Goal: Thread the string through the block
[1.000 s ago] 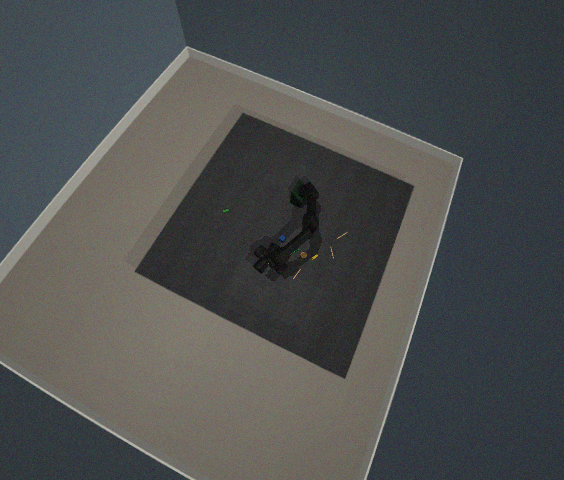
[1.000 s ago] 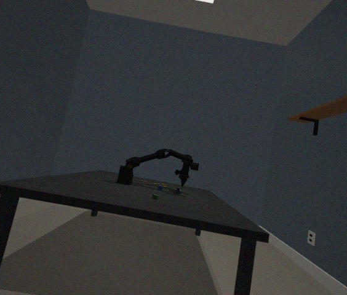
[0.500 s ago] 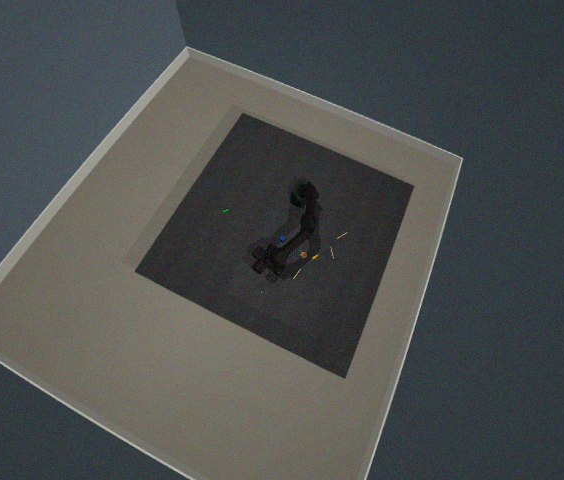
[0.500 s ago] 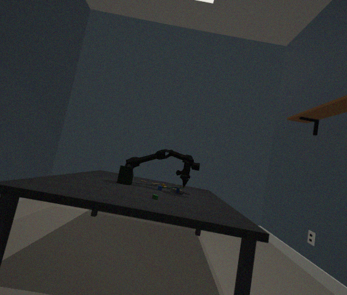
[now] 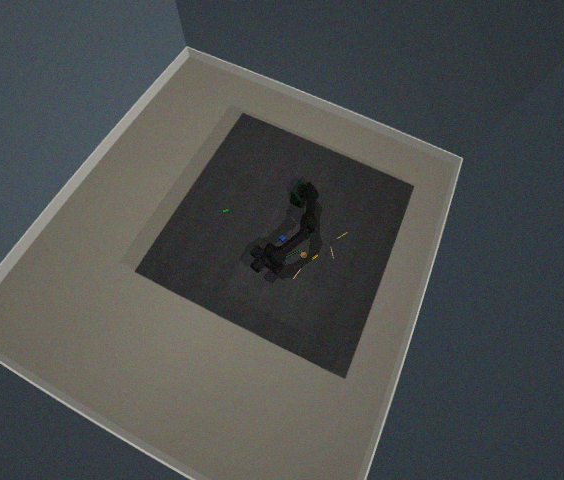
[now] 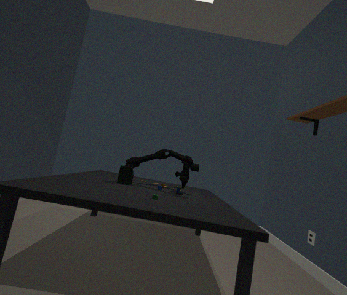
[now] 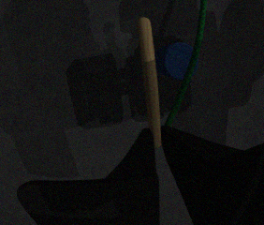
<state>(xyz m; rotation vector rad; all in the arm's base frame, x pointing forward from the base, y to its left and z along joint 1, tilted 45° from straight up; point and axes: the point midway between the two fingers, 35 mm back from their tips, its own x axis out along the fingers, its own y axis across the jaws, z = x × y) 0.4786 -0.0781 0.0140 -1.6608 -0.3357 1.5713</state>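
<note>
Right now the blue block is 19 cm behind my gripper tip, 3 cm to the left of it and 3 cm below it. From my gripper tip the other things lie so: thin wooden stick 1 cm behind; yellow piece 14 cm behind, 25 cm to the left, 4 cm below; round wooden button 13 cm behind, 18 cm to the left, 4 cm below.
</note>
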